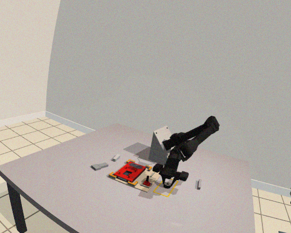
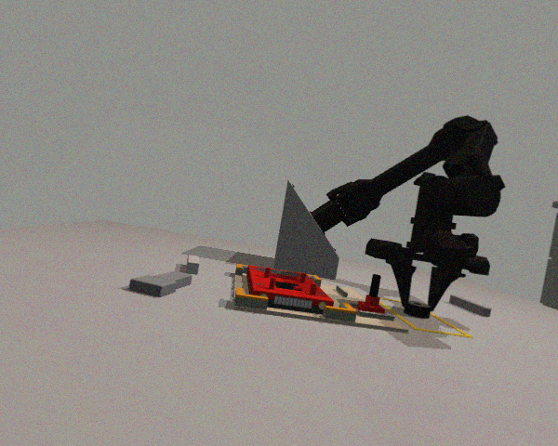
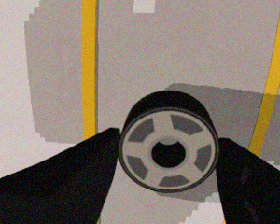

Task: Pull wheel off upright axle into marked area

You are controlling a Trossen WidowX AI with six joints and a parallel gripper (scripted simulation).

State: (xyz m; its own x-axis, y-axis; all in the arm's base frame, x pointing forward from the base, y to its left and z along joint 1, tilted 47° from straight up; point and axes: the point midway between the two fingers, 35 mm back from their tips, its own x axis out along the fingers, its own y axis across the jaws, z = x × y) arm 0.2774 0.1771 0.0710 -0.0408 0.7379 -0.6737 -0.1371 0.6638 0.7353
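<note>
My gripper tip is right at the wheel. From my gripper tip the other things lie so: black axle (7 cm ahead, 9 cm to the right, 2 cm above).
</note>
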